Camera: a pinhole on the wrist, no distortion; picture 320 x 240 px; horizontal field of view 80.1 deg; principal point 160.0 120.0 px. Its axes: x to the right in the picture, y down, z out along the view. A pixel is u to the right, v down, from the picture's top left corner.
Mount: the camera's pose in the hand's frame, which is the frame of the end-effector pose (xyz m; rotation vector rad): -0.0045 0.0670 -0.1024 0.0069 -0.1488 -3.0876
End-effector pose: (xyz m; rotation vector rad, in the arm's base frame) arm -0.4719 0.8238 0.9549 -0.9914 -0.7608 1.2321
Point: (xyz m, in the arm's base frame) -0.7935 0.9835 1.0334
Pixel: 119.5 142.1
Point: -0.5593 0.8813 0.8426
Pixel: 94.5 50.2
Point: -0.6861 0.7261 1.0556
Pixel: 246.9 182.1
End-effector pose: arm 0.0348 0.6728 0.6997 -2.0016 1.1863 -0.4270
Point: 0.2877 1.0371 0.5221
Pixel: 222.6 205.6
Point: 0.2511 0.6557 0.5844
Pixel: 71.3 212.6
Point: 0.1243 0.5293 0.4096
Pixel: 27.3 56.6
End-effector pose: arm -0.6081 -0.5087 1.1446 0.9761 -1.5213 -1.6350
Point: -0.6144 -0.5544 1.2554
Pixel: 73.6 46.4
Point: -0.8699 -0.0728 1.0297
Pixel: 253.2 212.7
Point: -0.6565 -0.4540 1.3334
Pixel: 187.3 17.1
